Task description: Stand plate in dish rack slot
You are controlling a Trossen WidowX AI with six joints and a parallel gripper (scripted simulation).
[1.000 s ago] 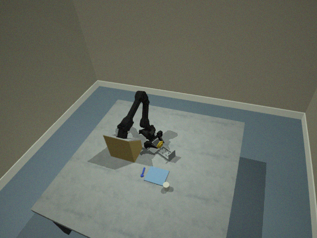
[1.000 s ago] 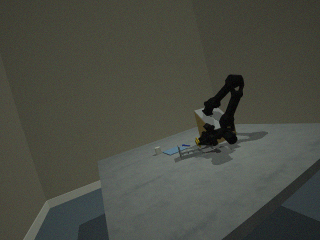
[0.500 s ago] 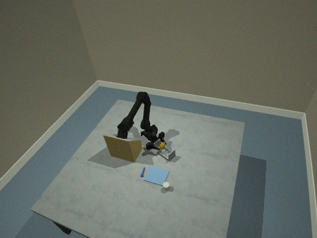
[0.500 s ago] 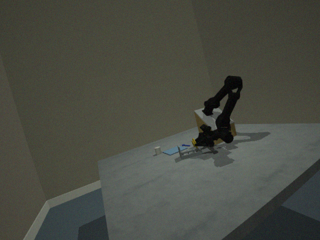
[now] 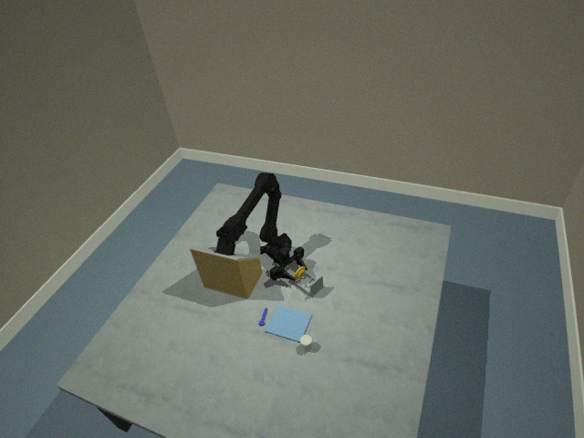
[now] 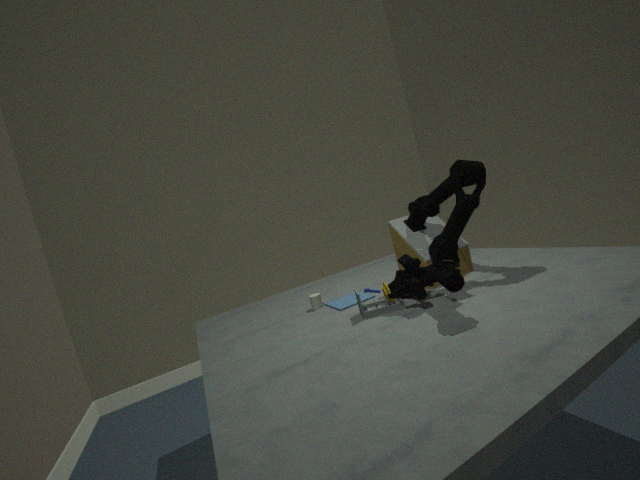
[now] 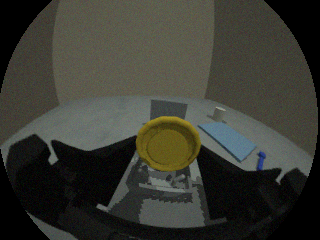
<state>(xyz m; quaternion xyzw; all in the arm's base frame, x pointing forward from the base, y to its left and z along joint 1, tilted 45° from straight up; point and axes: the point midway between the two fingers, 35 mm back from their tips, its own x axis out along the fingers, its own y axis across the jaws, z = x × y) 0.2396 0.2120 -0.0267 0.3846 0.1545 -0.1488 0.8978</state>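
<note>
Right now the yellow plate is 10 mm behind my gripper tip. From my gripper tip the other things lie so: light blue mat (30 mm ahead, 210 mm to the right, 50 mm below); then grey dish rack (20 mm ahead, 10 mm to the right, 30 mm below); then blue utensil (80 mm behind, 230 mm to the right, 50 mm below).
</note>
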